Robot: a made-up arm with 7 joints.
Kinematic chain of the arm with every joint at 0, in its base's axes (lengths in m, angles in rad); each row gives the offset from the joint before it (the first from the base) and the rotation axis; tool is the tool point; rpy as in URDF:
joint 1: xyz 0 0 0.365 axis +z
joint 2: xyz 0 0 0 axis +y
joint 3: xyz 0 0 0.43 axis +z
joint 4: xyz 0.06 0 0 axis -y
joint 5: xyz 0.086 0 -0.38 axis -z
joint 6: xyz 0 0 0 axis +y
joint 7: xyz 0.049 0 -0.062 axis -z
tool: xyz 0 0 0 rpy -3.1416 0 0
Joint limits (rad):
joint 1: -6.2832..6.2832
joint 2: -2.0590..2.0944
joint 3: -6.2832..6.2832
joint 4: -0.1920..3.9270
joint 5: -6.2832..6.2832
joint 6: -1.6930..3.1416
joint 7: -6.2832..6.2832
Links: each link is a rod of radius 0.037 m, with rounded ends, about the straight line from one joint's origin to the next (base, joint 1, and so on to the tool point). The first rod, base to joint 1, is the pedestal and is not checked.
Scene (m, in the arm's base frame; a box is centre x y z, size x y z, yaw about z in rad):
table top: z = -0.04
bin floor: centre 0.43 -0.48 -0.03 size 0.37 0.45 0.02 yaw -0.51
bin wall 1: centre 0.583 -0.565 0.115 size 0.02 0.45 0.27 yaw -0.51
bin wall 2: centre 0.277 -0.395 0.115 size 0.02 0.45 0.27 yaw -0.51
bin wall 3: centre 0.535 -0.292 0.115 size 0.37 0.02 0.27 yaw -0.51
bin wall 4: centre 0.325 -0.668 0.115 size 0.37 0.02 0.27 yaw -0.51
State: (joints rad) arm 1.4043 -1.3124 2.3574 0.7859 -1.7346 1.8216 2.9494
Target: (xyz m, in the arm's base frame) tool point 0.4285 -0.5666 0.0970
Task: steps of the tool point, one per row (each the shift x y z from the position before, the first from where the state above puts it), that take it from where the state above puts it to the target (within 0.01 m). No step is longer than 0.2 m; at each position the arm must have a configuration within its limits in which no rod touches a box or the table.
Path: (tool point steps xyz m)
1: -0.0187 -0.1137 -0.0652
2: 0.0034 -0.1373 -0.0074
3: 0.0117 -0.1338 0.0633
4: 0.0096 -0.1006 0.1277
5: 0.0031 -0.0451 0.1711
6: 0.1887 -0.0599 -0.0241
7: 0.1869 -0.0060 -0.0207
8: 0.1713 0.0419 -0.0163
9: 0.1456 0.0809 -0.0106
10: 0.1134 0.1100 -0.0046
11: 0.0121 -0.0109 -0.1449
12: -0.0121 0.0109 -0.1502

